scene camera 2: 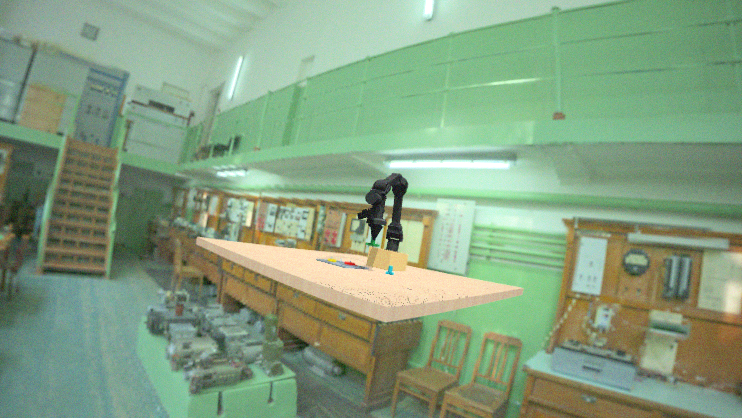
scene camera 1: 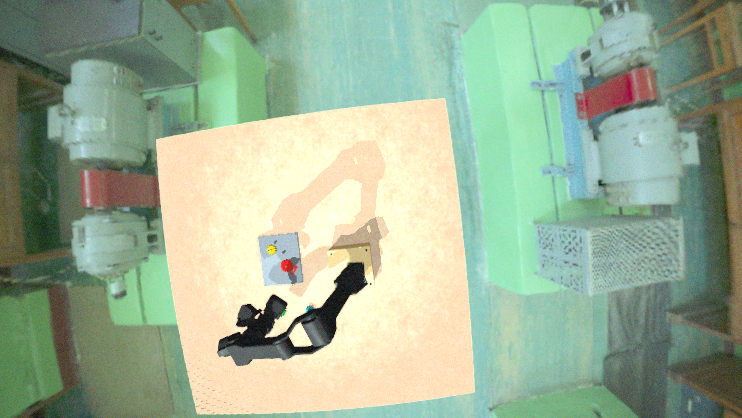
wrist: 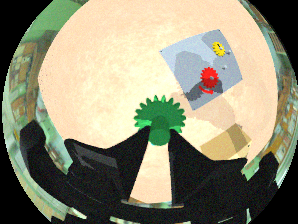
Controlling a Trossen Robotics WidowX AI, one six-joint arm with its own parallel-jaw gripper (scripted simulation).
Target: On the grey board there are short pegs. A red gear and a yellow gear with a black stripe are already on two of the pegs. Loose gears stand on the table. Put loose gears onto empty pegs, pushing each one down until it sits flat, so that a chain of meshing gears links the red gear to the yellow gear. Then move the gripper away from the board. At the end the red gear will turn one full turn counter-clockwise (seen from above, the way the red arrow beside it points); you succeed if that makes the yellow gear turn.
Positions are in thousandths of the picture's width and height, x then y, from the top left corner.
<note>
My gripper (scene camera 1: 371, 745) carries a green gear (wrist: 549, 516).
My gripper also shows in the wrist view (wrist: 535, 587).
</note>
